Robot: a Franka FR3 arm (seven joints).
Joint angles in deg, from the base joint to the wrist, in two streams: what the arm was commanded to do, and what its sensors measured. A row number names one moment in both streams.
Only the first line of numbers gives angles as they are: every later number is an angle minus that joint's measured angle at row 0.
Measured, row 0:
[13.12 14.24 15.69 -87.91 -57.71 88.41 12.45]
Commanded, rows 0 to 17:
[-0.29 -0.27 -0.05 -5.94 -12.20 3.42 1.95]
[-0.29 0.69 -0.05 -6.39 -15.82 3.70 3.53]
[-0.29 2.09 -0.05 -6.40 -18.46 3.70 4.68]
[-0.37 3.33 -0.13 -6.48 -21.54 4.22 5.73]
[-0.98 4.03 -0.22 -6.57 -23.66 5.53 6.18]
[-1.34 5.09 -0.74 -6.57 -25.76 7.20 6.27]
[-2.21 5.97 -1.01 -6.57 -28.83 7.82 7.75]
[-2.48 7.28 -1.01 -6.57 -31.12 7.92 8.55]
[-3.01 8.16 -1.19 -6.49 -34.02 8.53 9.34]
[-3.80 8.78 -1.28 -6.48 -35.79 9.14 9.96]
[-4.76 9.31 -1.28 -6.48 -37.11 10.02 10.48]
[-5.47 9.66 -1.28 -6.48 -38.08 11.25 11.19]
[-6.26 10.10 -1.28 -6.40 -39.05 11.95 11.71]
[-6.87 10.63 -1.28 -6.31 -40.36 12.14 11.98]
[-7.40 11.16 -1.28 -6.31 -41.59 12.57 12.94]
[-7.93 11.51 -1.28 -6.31 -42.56 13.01 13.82]
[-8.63 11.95 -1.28 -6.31 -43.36 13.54 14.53]
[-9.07 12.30 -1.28 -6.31 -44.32 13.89 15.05]
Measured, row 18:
[-7.03 11.21 -1.98 -6.02 -40.52 12.08 12.22]
